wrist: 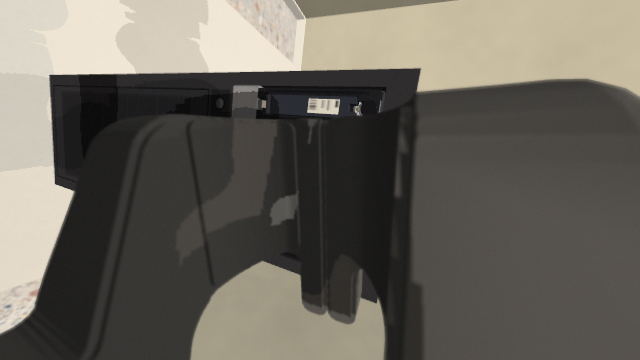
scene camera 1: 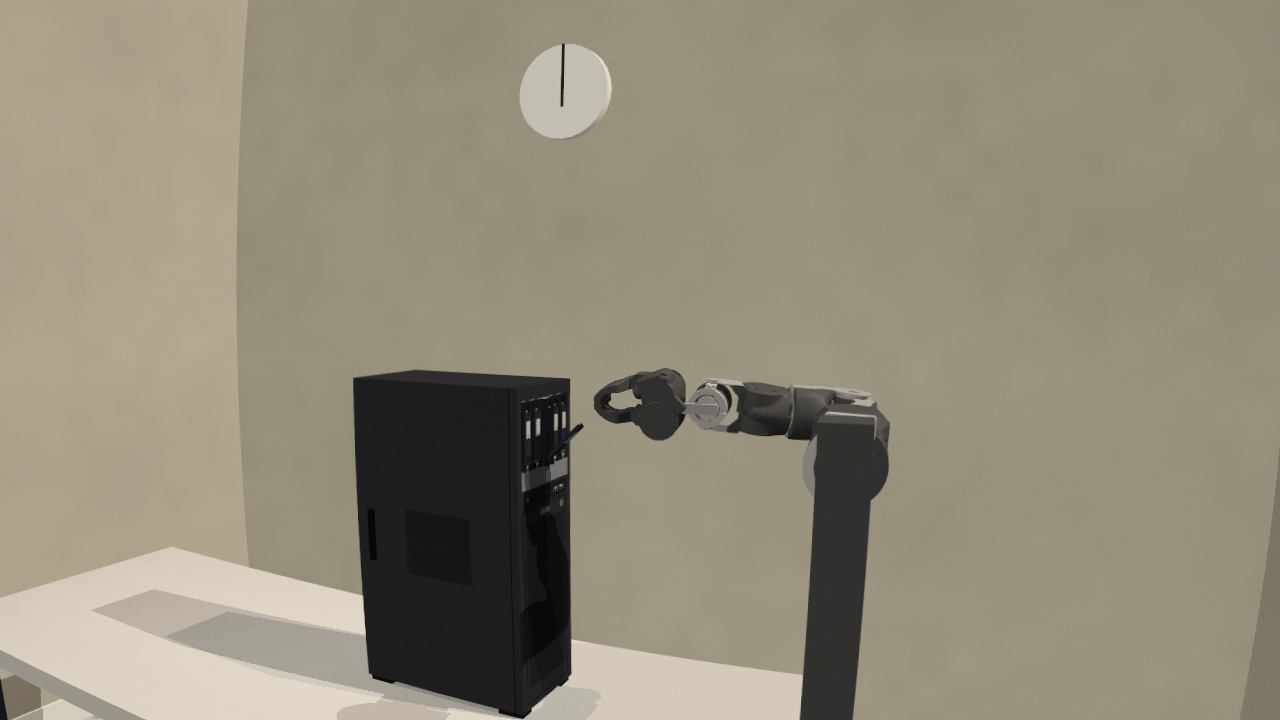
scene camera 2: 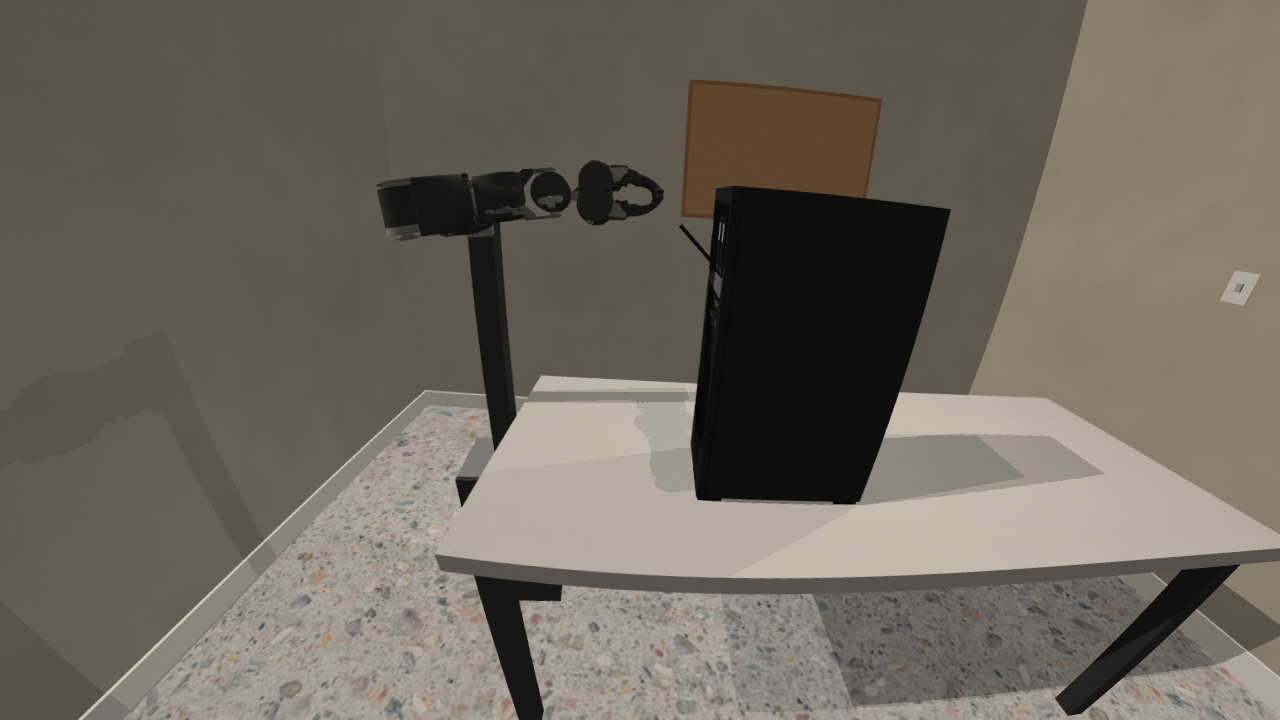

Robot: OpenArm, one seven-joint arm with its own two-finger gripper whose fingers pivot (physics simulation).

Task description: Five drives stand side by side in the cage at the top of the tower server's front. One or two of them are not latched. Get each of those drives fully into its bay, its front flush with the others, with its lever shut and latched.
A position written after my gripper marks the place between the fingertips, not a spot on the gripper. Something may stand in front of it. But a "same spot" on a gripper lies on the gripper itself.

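Labels:
Scene camera 2 shows my gripper (661, 196), and I see the gripper in the wrist view and in scene camera 1 as well. On my gripper, (wrist: 494, 215) and (scene camera 1: 621, 388) are the same spot.

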